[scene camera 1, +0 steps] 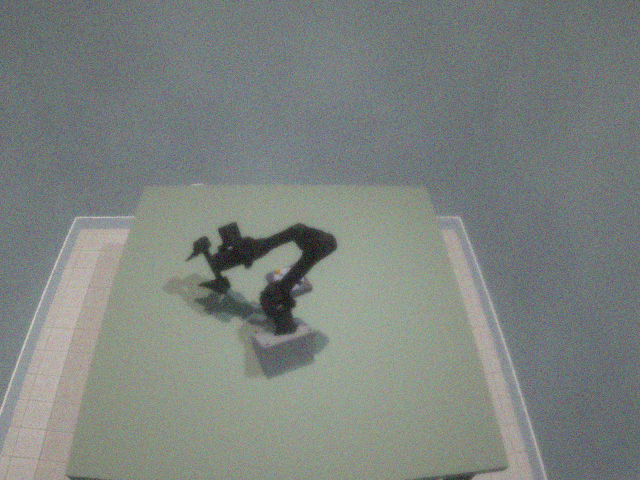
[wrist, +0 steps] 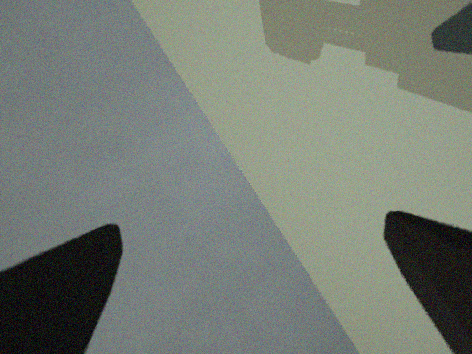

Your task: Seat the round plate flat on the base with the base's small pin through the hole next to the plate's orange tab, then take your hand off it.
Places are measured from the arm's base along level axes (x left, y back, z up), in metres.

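Pixels of known places: gripper, between the fingertips: [scene camera 1: 192,272] [wrist: 253,230]; arm's base, origin of its link: [scene camera 1: 286,330].
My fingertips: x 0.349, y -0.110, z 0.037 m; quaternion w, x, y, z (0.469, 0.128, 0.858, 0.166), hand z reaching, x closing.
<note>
For each thing: its middle in the pictures, then the offset to it from my fingertips. "spot": a spot on its surface instead. Level surfaces: height alone.
- base, a spot on its surface: [scene camera 1: 305,288] spot: dx -0.352, dy -0.138, dz -0.130 m
- pale round plate, middle of its body: [scene camera 1: 289,277] dx -0.288, dy -0.160, dz -0.115 m
- green table top, height of its surface: dz -0.154 m
The base [scene camera 1: 305,288] is a small grey block on the table behind the robot's foot, partly hidden by the arm. The pale round plate [scene camera 1: 285,271] shows over it, with its orange tab [scene camera 1: 277,271] at the left. It is too small and blurred to tell whether the plate lies flat or whether the pin is through the hole. My gripper [scene camera 1: 194,271] [wrist: 253,230] is open and empty, well to the left of the plate and base and above the table. Neither plate nor base shows in the wrist view.
The green table top [scene camera 1: 382,361] [wrist: 300,165] carries the arm's grey foot block [scene camera 1: 289,352]. The black arm [scene camera 1: 310,242] bends over beside the base and hides part of it. The table's edge runs slantwise through the wrist view, with blue-grey floor beyond, and arm shadows lie at upper right.
</note>
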